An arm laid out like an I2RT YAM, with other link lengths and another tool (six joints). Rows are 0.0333 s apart.
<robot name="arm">
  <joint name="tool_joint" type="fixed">
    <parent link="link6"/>
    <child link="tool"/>
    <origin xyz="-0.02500 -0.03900 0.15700" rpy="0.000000 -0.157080 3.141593"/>
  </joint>
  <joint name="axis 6" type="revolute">
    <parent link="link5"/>
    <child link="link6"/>
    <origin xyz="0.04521 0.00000 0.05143" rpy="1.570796 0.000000 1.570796"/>
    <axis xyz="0 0 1"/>
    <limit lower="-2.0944" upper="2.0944"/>
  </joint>
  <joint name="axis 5" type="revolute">
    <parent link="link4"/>
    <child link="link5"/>
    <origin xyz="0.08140 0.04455 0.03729" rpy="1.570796 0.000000 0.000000"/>
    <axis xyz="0 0 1"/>
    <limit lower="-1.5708" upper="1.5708"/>
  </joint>
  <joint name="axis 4" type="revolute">
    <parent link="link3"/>
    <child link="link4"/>
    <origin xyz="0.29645 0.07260 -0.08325"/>
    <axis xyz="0 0 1"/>
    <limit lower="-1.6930" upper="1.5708"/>
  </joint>
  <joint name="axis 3" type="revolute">
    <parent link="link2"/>
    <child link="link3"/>
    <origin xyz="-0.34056 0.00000 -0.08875" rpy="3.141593 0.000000 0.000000"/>
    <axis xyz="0 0 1"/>
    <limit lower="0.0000" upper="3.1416"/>
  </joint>
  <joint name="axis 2" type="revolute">
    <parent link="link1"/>
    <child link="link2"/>
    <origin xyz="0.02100 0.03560 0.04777" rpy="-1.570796 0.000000 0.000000"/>
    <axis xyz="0 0 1"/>
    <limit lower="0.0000" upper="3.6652"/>
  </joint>
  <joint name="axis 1" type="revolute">
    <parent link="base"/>
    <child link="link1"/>
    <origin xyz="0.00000 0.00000 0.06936"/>
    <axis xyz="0 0 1"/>
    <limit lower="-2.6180" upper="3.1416"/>
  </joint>
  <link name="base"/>
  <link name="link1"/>
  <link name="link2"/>
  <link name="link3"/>
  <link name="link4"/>
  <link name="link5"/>
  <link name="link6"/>
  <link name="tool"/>
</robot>
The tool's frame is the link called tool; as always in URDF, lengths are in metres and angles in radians.
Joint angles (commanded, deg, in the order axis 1, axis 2, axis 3, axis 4, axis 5, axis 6), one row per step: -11.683 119.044 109.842 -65.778 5.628 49.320; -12.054 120.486 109.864 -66.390 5.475 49.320; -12.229 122.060 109.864 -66.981 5.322 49.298; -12.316 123.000 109.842 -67.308 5.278 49.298; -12.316 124.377 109.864 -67.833 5.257 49.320; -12.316 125.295 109.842 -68.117 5.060 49.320; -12.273 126.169 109.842 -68.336 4.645 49.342; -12.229 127.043 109.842 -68.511 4.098 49.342; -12.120 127.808 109.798 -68.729 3.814 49.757; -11.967 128.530 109.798 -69.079 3.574 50.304; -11.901 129.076 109.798 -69.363 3.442 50.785; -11.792 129.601 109.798 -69.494 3.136 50.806; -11.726 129.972 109.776 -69.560 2.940 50.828; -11.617 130.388 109.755 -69.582 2.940 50.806; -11.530 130.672 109.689 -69.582 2.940 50.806; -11.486 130.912 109.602 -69.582 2.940 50.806; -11.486 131.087 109.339 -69.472 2.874 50.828; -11.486 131.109 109.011 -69.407 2.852 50.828; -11.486 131.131 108.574 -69.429 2.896 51.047; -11.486 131.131 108.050 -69.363 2.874 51.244
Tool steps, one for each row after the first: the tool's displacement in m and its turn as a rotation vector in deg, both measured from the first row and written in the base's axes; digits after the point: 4 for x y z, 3 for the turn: -0.0023 -0.0029 -0.0156 0.563 1.958 -0.334; -0.0044 -0.0038 -0.0325 1.157 4.047 -0.456; -0.0059 -0.0042 -0.0426 1.471 5.298 -0.537; -0.0080 -0.0037 -0.0570 1.887 7.129 -0.559; -0.0093 -0.0027 -0.0667 2.332 8.286 -0.526; -0.0100 -0.0006 -0.0759 2.961 9.268 -0.436; -0.0106 0.0019 -0.0850 3.704 10.183 -0.309; -0.0119 0.0040 -0.0932 4.241 11.086 -0.578; -0.0136 0.0064 -0.1007 4.749 12.033 -0.947; -0.0153 0.0076 -0.1064 5.095 12.771 -1.354; -0.0159 0.0099 -0.1118 5.511 13.359 -1.238; -0.0164 0.0114 -0.1156 5.786 13.772 -1.179; -0.0167 0.0126 -0.1199 5.859 14.230 -1.061; -0.0171 0.0136 -0.1230 5.916 14.578 -0.983; -0.0178 0.0142 -0.1259 5.973 14.901 -0.948; -0.0189 0.0146 -0.1291 6.103 15.208 -0.970; -0.0204 0.0150 -0.1312 6.179 15.484 -0.975; -0.0231 0.0152 -0.1339 6.249 15.943 -1.211; -0.0258 0.0157 -0.1368 6.376 16.369 -1.416
